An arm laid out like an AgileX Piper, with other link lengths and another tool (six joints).
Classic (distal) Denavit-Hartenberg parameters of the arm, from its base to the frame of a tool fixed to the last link. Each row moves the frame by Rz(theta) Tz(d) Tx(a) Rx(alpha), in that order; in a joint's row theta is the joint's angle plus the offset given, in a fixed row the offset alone. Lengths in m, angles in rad.
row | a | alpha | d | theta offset
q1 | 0 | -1.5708 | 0.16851 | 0
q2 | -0.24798 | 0 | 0 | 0.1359
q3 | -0.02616 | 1.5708 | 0 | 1.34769
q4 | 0 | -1.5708 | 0.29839 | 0
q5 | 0 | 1.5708 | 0 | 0
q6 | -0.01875 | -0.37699 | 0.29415 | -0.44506
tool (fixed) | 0 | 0 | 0.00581 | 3.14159
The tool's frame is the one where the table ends.
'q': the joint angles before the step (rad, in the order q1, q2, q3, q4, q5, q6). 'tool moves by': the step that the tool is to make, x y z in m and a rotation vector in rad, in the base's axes. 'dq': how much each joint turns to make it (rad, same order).
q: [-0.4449 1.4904 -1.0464 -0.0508 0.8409 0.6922]
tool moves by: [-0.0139 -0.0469 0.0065 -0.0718 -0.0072 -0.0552]
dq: [-0.0811 -0.0002 0.0000 -0.0655 -0.0398 0.0002]
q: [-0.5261 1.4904 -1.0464 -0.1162 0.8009 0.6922]
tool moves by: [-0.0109 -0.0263 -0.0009 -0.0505 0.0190 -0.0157]
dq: [-0.0394 0.0132 -0.0002 -0.0581 -0.0232 0.0001]
